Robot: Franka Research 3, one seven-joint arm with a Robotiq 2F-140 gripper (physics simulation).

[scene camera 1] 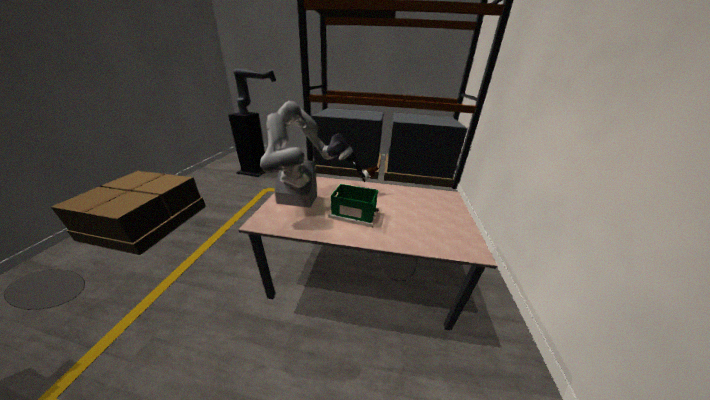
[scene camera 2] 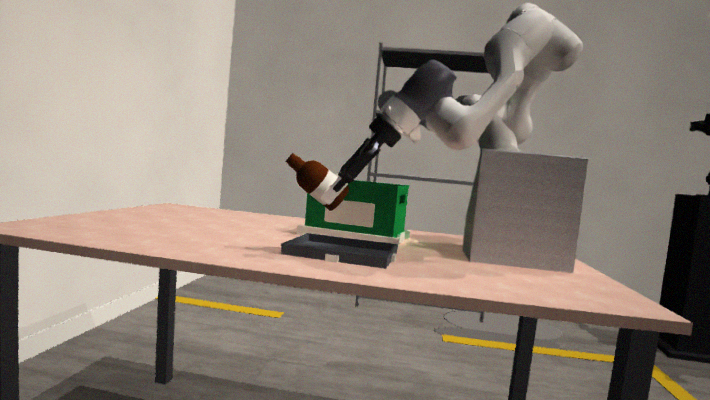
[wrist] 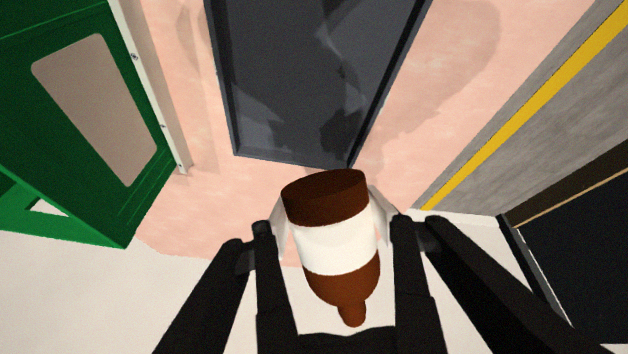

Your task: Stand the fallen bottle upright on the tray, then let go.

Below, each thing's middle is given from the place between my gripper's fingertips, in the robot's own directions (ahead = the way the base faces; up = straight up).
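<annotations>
The brown bottle (scene camera 2: 312,176) is here, and I find my gripper 30 mm below it, 10 mm to the right of it and 10 mm short of it.
</annotations>
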